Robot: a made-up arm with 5 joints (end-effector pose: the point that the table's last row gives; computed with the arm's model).
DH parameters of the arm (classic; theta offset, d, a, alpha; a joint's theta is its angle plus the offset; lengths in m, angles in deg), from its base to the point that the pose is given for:
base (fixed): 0 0 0.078 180
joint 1: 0 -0.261 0.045 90
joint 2: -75.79 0 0.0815 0
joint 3: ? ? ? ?
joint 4: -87.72 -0.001 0 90
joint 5: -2.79 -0.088 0 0
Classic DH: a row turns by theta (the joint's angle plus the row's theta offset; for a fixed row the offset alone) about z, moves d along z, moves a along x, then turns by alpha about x.
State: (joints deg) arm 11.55 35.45 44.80 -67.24 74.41
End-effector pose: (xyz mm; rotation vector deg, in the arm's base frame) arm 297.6 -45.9 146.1 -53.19 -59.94 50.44
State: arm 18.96 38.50 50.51 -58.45 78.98
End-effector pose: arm 261.3 -64.0 114.8 -45.60 -41.68 51.84
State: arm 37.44 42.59 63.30 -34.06 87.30
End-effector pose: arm 160.8 -64.7 75.2 -16.33 -9.06 46.67
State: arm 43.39 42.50 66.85 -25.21 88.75
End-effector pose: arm 133.8 -54.1 73.8 -5.41 -2.56 42.53
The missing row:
joint 3: 73.52 0 0.1511 0
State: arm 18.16 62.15 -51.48 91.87 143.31
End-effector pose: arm 319.6 -80.3 172.2 15.02 2.83 121.78
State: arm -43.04 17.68 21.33 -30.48 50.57
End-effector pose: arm 295.1 201.4 226.7 -3.69 -89.10 73.75
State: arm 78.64 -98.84 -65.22 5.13 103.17
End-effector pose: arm 24.8 259.7 336.0 111.55 0.95 14.44
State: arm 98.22 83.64 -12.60 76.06 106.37
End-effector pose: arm 61.8 -105.3 61.2 56.10 -10.80 4.91
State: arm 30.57 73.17 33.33 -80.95 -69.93
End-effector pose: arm 222.7 -86.6 80.3 26.28 -68.20 -90.94
